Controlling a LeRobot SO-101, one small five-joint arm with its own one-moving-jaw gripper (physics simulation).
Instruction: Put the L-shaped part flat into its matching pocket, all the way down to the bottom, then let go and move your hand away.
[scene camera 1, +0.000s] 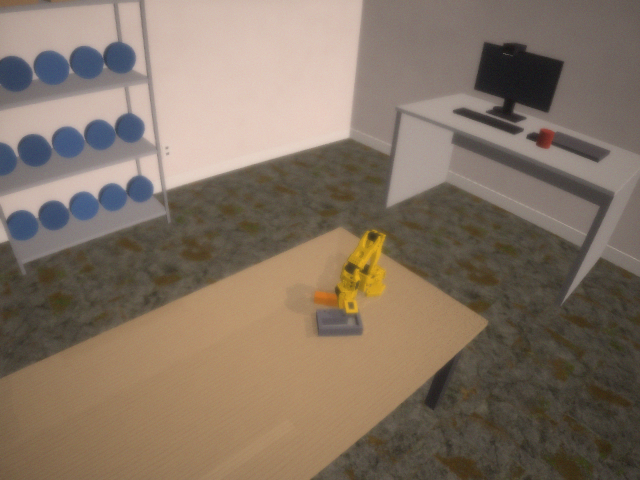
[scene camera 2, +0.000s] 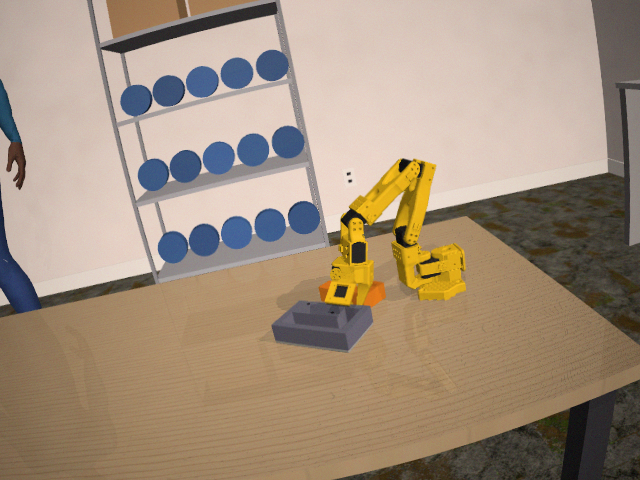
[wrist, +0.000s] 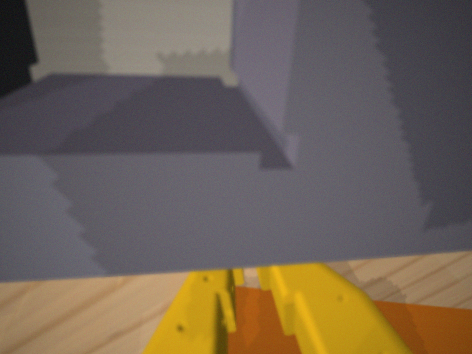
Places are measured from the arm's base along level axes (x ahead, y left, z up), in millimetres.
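Pixels of known places: arm's base, origin of its link: (scene camera 1: 365, 289) (scene camera 2: 427, 290).
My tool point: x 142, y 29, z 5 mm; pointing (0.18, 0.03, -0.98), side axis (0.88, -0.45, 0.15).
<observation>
Ahead of a thing's pixels: the offset from my tool point to its top centre. Level surfaces: height alone.
The orange L-shaped part @(dz +25, dx -6, dy -66 mm) (scene camera 1: 325, 298) (scene camera 2: 377, 293) (wrist: 430, 325) lies on the table just behind the grey pocket block, outside the pocket. The arm hides much of it, so its full outline does not show. The grey block @(dz +32, dx +61, dy +43 mm) (scene camera 1: 339, 331) (scene camera 2: 310, 336) (wrist: 250, 215) sits on the table with its walled recess facing up; a pale floor shows inside in the wrist view. My gripper (scene camera 2: 362, 301) (wrist: 251, 276) is shut and empty, its tips beside the block's rear edge. Orange shows between and beyond the jaws in the wrist view, not pinched. In scene camera 1 the tips are hidden.
The wooden table @(dz -5 mm) (scene camera 1: 180, 372) (scene camera 2: 206, 403) carries the arm, whose base (scene camera 2: 442, 290) stands behind and right of the block. A shelf rack (scene camera 1: 155, 113) (scene camera 2: 302, 118) with blue discs and a white desk (scene camera 1: 423, 116) stand away from the table.
</observation>
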